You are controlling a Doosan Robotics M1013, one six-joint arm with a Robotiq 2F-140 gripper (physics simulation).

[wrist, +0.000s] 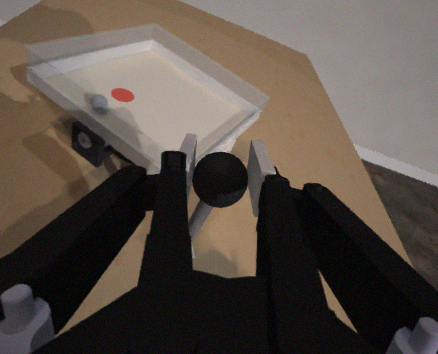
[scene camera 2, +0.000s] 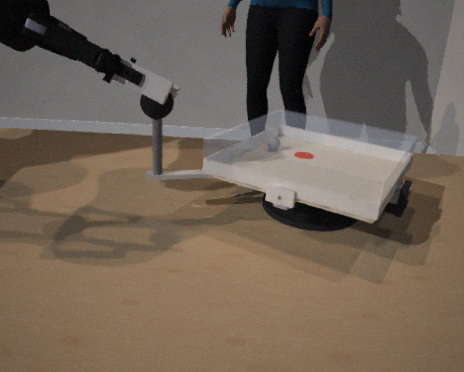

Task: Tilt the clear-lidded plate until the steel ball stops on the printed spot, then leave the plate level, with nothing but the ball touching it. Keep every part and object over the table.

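The white clear-lidded plate [scene camera 2: 330, 192] [wrist: 200, 122] is tilted, its near right corner lowest in the scene view. The grey steel ball [scene camera 2: 273, 144] [wrist: 99, 103] is inside, off the red printed spot [scene camera 2: 304, 155] [wrist: 123, 95], to its left in both views. A black round knob [scene camera 2: 156, 106] [wrist: 220, 180] tops a grey post [scene camera 2: 157, 146] on an arm [scene camera 2: 185, 174] that joins the plate's left corner. My gripper [scene camera 2: 161, 95] [wrist: 222, 154] is shut on the black knob, with a finger pad on either side of it. The scene view shows the fingers reaching it from the upper left.
A black round base [scene camera 2: 312, 220] stands under the plate on the wooden table [scene camera 2: 225, 300] [wrist: 290, 100]. A black part [scene camera 2: 400, 199] sits at the plate's right side, and a black block with a round face [wrist: 86, 142] shows beside the plate. A person [scene camera 2: 277, 55] stands behind the table.
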